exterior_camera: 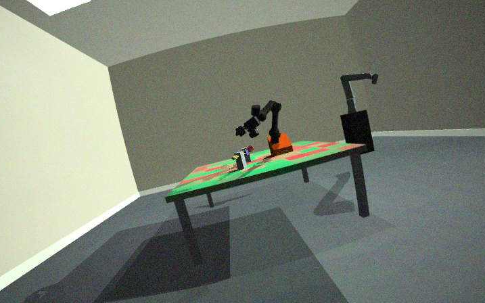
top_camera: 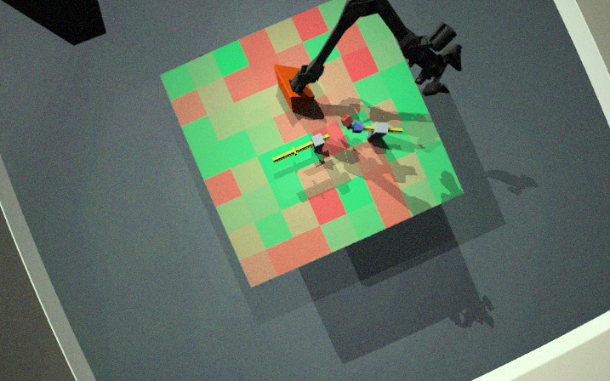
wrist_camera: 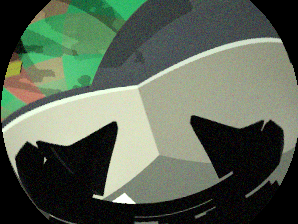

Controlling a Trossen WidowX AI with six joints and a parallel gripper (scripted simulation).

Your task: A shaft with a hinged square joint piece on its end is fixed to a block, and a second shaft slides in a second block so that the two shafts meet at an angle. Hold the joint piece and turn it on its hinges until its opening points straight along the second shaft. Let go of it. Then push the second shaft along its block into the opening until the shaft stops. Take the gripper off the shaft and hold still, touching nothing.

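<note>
The red square joint piece is 43 cm to the right of my gripper tip, 15 cm below it and 2 cm behind it.
</note>
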